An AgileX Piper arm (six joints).
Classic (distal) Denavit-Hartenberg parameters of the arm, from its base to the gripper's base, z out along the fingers. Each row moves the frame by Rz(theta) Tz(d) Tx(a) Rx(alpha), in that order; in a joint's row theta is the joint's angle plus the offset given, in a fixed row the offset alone. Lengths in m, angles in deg.
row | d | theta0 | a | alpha
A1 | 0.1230 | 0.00 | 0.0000 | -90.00
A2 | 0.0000 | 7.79 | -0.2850 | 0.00
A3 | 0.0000 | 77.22 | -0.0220 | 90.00
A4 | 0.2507 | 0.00 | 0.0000 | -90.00
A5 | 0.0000 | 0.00 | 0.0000 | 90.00
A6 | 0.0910 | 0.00 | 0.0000 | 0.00
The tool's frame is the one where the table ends.
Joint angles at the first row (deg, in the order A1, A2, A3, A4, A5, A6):
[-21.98 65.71 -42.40 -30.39 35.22 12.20]
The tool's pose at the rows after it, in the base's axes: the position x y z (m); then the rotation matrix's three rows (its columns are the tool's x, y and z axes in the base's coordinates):
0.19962, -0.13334, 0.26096; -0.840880, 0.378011, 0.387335; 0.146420, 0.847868, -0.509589; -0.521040, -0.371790, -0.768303
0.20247, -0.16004, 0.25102; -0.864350, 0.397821, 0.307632; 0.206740, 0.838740, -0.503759; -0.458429, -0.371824, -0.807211
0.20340, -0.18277, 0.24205; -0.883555, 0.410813, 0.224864; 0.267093, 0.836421, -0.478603; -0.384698, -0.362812, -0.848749
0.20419, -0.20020, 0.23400; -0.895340, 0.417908, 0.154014; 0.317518, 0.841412, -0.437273; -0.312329, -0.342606, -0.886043
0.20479, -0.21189, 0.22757; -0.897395, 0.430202, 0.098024; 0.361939, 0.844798, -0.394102; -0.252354, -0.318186, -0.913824
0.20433, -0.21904, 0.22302; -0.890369, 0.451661, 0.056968; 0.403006, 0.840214, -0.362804; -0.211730, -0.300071, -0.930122
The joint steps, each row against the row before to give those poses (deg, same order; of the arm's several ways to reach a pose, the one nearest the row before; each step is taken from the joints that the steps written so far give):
[-5.90 5.32 -2.07 2.13 -0.55 -4.25]
[-5.33 5.26 -2.80 2.32 0.66 -4.39]
[-4.06 4.79 -3.17 2.42 2.49 -4.02]
[-2.88 4.13 -3.09 2.52 3.14 -3.51]
[-1.80 3.16 -2.50 1.90 3.11 -1.91]
[-1.10 2.01 -1.56 0.89 2.33 -0.10]

